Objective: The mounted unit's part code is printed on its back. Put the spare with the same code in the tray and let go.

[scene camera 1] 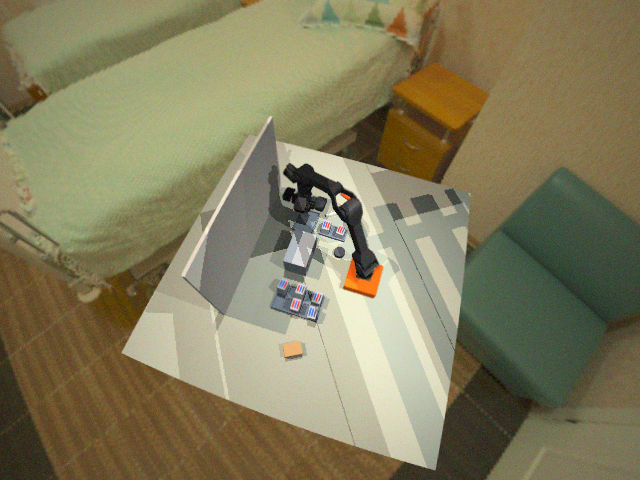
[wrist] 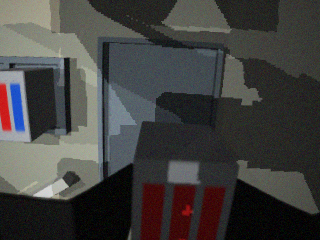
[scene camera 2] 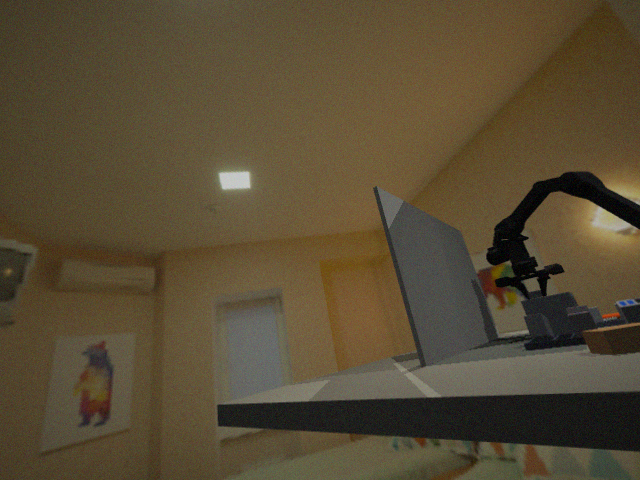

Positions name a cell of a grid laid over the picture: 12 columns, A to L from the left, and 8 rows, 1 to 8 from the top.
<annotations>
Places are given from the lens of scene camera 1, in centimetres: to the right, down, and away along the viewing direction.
tall grey mounted unit (scene camera 1: F5): -9, 7, 125
grey upright panel (scene camera 1: E5): -35, 7, 103
The marked spots on the tall grey mounted unit and the grey upright panel are 34 cm apart.
</annotations>
